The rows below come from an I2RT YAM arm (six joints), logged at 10 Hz.
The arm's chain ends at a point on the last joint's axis. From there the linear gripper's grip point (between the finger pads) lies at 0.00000 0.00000 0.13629 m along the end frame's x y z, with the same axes.
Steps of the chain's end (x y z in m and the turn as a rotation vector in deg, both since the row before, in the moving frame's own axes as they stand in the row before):
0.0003, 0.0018, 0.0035, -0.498, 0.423, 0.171
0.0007, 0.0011, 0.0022, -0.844, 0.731, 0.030
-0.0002, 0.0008, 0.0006, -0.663, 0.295, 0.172
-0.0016, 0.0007, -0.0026, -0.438, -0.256, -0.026
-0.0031, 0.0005, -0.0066, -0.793, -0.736, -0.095
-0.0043, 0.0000, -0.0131, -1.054, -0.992, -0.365
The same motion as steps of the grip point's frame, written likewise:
0.0013, 0.0030, 0.0035, -0.498, 0.423, 0.171
0.0024, 0.0031, 0.0022, -0.844, 0.731, 0.030
0.0005, 0.0024, 0.0006, -0.663, 0.295, 0.172
-0.0022, 0.0017, -0.0026, -0.438, -0.256, -0.026
-0.0048, 0.0024, -0.0066, -0.793, -0.736, -0.095
-0.0067, 0.0025, -0.0131, -1.054, -0.992, -0.365

